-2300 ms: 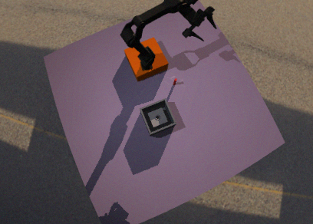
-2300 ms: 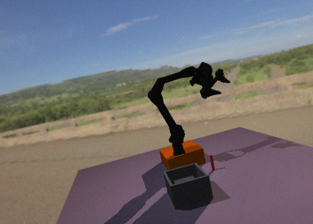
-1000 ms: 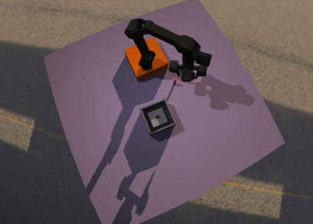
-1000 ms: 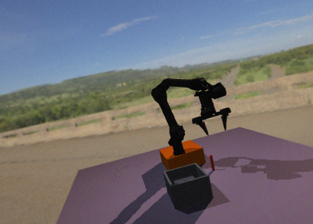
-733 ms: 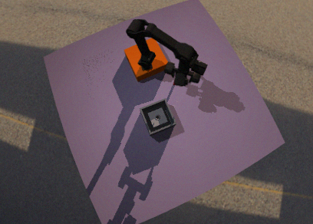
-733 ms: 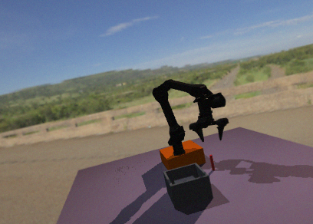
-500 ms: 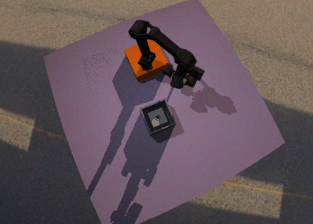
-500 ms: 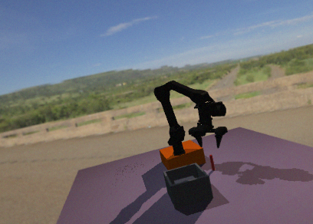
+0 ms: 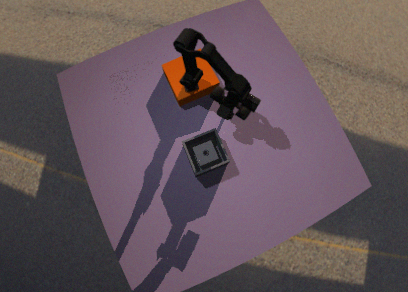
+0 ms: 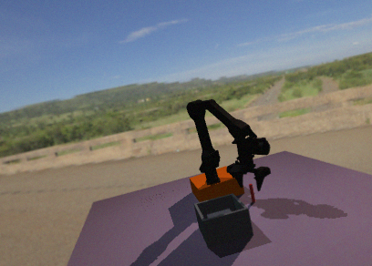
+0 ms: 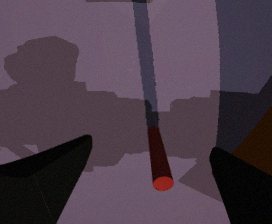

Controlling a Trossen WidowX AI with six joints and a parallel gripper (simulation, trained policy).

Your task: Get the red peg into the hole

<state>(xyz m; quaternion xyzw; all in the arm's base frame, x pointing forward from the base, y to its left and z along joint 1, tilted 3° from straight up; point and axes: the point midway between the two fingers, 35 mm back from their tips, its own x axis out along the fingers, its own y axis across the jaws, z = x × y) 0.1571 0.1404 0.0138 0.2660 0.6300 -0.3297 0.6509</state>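
Right now my gripper tip is 30 mm above the red peg, 20 mm past it and 10 mm to the right of it. From my gripper tip the other things lie so: holed plate 170 mm ahead, 150 mm to the right, 20 mm below; then dark grey box 170 mm ahead, 150 mm to the right, 40 mm below.
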